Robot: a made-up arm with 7 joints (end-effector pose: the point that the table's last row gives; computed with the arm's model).
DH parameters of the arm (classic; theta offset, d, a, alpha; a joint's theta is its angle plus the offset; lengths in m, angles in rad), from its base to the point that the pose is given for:
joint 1: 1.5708 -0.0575 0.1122 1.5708
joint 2: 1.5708 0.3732 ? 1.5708
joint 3: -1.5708 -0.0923 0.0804 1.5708
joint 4: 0 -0.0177 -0.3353 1.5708
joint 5: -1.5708 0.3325 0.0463 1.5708
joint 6: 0 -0.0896 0.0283 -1.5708
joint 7: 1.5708 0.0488 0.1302 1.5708
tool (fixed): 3.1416 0.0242 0 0
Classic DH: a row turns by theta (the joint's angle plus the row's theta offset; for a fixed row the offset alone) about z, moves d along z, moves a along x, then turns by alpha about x.
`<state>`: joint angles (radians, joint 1 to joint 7).
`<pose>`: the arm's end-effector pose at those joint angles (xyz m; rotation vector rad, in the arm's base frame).
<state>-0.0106 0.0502 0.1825 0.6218 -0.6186 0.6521 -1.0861</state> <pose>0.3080 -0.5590 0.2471 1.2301 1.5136 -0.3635</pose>
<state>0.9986 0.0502 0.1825 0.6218 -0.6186 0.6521 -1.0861</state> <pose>0.6372 -0.0370 0.2471 0.3442 1.9148 0.3078</pose>
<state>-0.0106 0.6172 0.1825 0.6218 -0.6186 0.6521 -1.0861</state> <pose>0.3074 -0.6181 -0.1593 1.6629 1.6696 0.0840</pose>
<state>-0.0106 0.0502 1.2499 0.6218 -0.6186 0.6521 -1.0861</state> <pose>0.5320 -0.5583 0.1849 1.0229 2.4217 -1.0884</pose>
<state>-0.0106 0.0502 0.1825 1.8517 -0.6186 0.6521 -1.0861</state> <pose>-0.1947 -0.1695 0.3601 1.8361 0.5773 -1.3115</pose>
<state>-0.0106 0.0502 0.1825 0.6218 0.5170 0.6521 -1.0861</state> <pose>0.1598 -0.4608 0.1464 0.6423 0.5573 -0.1725</pose>
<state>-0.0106 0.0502 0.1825 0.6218 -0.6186 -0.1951 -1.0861</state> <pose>0.4161 -0.4917 0.2871 0.3233 1.9006 -0.5140</pose>
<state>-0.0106 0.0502 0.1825 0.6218 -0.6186 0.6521 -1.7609</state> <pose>0.3551 -0.5955 0.1827 1.4315 2.0754 0.0717</pose>
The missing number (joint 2, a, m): 0.1171
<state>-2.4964 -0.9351 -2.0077 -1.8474 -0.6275 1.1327 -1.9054</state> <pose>0.2278 -0.5960 -0.1589 -0.4396 -2.4000 1.1711</pose>
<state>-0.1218 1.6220 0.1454 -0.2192 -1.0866 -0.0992 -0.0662</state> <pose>0.7045 -0.2851 -0.4598 1.1982 0.6598 1.0895</pose>
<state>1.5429 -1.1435 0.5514 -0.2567 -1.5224 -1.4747 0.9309</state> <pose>-0.0012 0.8425 0.3119 2.2927 -0.8456 -1.9647</pose>
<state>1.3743 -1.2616 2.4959 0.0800 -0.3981 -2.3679 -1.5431</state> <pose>0.0204 0.2524 0.2297 1.5601 -0.3724 0.4214</pose>
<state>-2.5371 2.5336 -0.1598 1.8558 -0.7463 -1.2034 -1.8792</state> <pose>0.2395 -0.2644 -0.4606 1.3068 0.2426 1.3430</pose>
